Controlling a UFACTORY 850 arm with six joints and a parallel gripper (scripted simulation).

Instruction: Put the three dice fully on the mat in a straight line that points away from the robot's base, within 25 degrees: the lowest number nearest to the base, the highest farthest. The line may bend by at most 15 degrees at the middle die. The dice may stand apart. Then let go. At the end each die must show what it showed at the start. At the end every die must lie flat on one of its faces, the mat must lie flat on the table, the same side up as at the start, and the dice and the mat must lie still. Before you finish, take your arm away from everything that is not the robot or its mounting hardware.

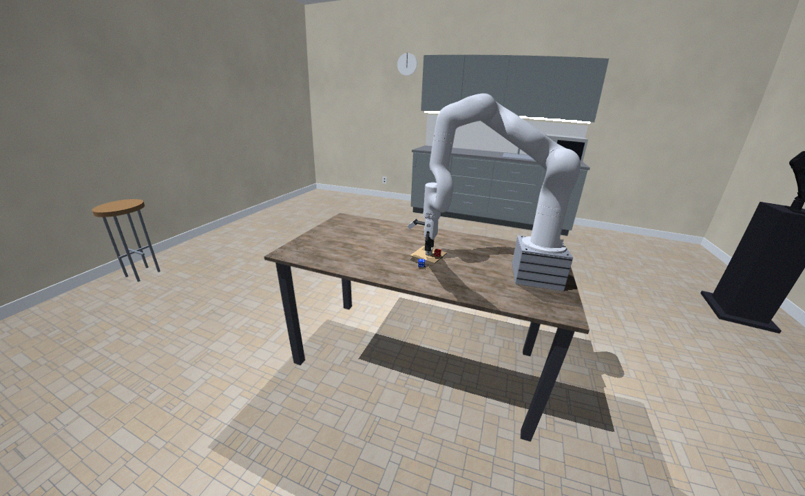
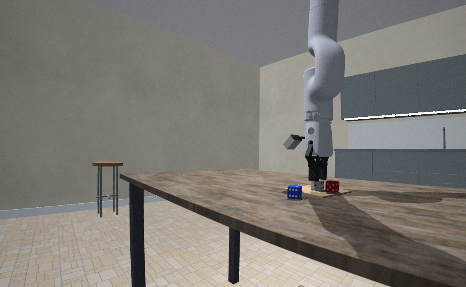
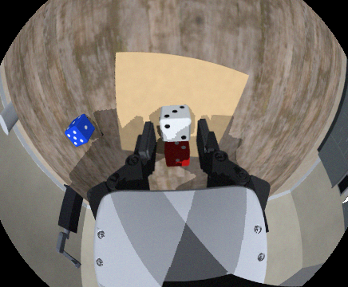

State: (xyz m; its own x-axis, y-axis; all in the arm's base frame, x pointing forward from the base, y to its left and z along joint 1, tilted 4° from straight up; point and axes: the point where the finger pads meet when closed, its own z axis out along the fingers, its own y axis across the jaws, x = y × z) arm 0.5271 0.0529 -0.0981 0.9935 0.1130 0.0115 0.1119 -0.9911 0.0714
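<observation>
My hand is 30 mm above the white die. The rest, counted from my hand: red die: 50 mm behind, 30 mm below, 10 mm to the right; tan mat: 50 mm below; blue die: 130 mm to the left, 40 mm below, 20 mm behind.
</observation>
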